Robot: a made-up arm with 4 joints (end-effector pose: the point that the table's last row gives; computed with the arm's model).
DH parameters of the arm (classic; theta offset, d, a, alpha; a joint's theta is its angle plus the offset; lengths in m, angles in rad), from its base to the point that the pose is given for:
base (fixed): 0 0.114 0 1.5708
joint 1: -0.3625 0 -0.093 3.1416
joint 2: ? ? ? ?
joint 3: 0 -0.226 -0.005 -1.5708
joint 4: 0 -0.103 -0.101 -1.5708
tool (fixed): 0 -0.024 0 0
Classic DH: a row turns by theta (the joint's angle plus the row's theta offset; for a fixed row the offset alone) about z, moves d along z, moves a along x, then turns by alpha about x.
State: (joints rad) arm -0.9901 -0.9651 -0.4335 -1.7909
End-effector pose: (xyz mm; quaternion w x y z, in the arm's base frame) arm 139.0 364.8 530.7 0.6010 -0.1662 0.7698 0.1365
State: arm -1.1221 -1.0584 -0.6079 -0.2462
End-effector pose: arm 58.2 296.4 430.2 0.9427 -0.0273 0.1473 0.2980
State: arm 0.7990 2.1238 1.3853 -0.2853
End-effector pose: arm 208.6 399.8 -141.7 0.5334 -0.3172 0.5547 -0.5542
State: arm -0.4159 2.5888 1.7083 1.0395
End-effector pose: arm -352.9 295.0 11.8 0.3645 -0.6785 0.5465 0.3289
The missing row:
joint 2: -0.3625 0.274 0.2 -1.5708
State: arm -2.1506 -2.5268 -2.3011 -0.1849
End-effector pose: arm 176.1 124.3 446.1 0.4061 -0.2528 -0.0390 0.8773
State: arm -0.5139 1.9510 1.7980 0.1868
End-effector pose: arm -196.2 348.0 -159.9 0.2604 -0.7593 0.5653 -0.1898
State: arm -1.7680 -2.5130 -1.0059 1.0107
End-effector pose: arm 30.8 296.8 349.4 0.5597 0.0638 -0.6741 0.4778
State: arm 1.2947 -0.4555 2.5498 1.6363
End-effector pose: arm -222.3 174.3 249.2 0.0356 -0.0544 0.2894 0.9550
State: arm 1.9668 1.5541 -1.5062 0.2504
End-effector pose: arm 15.2 183.9 220.3 0.6898 -0.0554 -0.2375 0.6817
